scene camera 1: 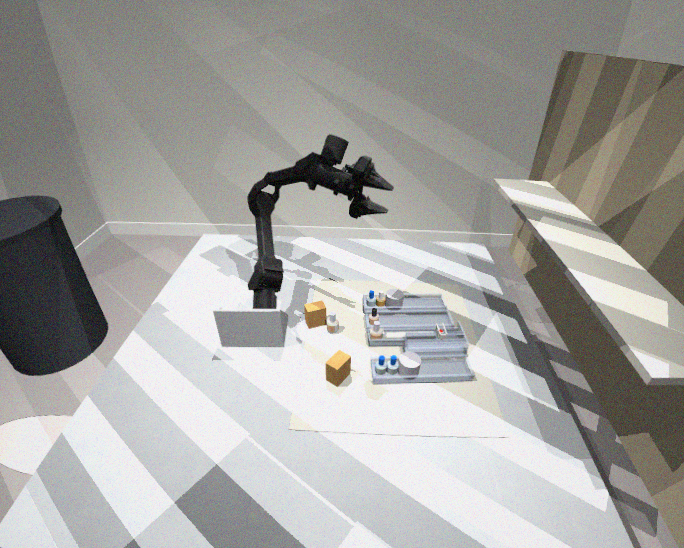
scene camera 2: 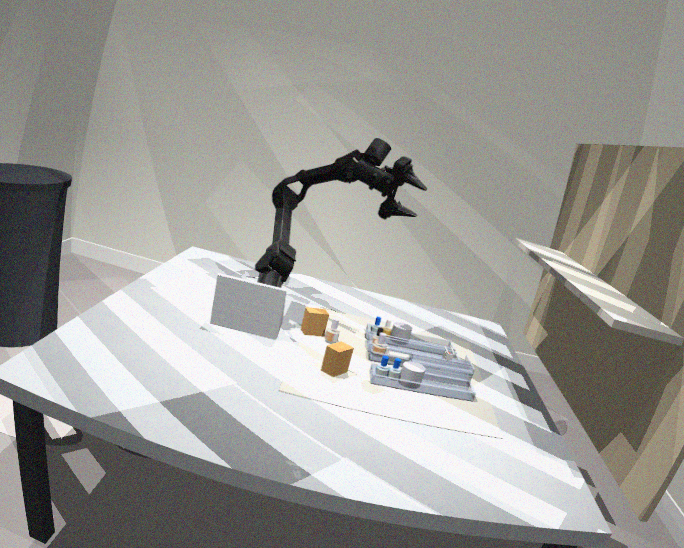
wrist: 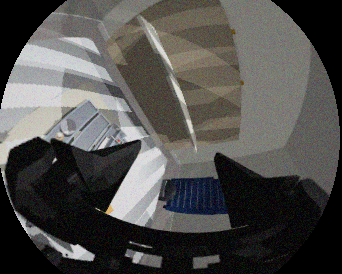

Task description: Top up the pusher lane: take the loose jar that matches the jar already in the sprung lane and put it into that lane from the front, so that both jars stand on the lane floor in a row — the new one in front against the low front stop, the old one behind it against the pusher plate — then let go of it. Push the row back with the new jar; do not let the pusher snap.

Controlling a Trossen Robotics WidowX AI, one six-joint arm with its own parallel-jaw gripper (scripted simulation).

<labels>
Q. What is my gripper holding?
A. Nothing.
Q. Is my gripper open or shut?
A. Open.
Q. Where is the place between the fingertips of my gripper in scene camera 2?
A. At 421, 203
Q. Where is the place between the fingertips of my gripper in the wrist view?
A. At 179, 150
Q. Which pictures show my gripper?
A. Scene camera 1, scene camera 2 and the wrist view: all of them.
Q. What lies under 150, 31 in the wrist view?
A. A shelf.
</labels>
